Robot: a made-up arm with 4 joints.
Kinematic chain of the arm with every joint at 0, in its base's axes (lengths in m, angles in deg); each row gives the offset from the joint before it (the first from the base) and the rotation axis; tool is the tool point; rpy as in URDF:
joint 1: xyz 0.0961 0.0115 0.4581 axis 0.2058 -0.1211 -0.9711
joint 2: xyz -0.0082 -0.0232 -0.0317 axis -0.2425 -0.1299 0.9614
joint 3: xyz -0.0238 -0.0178 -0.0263 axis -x
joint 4: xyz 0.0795 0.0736 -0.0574 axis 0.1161 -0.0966 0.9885
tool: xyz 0.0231 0.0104 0.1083 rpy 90 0 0
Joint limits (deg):
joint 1: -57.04..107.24
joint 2: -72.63..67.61
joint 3: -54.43..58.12
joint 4: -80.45..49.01
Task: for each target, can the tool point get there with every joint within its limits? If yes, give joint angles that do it. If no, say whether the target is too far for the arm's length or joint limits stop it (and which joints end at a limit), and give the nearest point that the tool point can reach.
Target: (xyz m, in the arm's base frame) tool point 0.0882 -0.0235 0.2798
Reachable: no: joint limits stop it (at a limit: joint 1, joint 2, joint 3) | nearest point 0.0668 -0.0507 0.3236 | short by 0.056 m
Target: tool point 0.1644 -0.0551 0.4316
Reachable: yes | joints 80.02 -8.78 19.85 2.07
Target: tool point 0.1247 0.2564 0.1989
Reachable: no: too far | nearest point 0.1120 0.0875 0.3424 | short by 0.222 m
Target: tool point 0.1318 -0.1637 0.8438
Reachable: no: too far | nearest point 0.1160 -0.0337 0.5066 | short by 0.362 m
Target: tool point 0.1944 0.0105 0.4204
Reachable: yes | joints 19.26 -18.52 22.97 -5.40
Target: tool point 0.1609 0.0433 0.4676
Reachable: yes | joints 71.28 43.95 -4.54 34.25
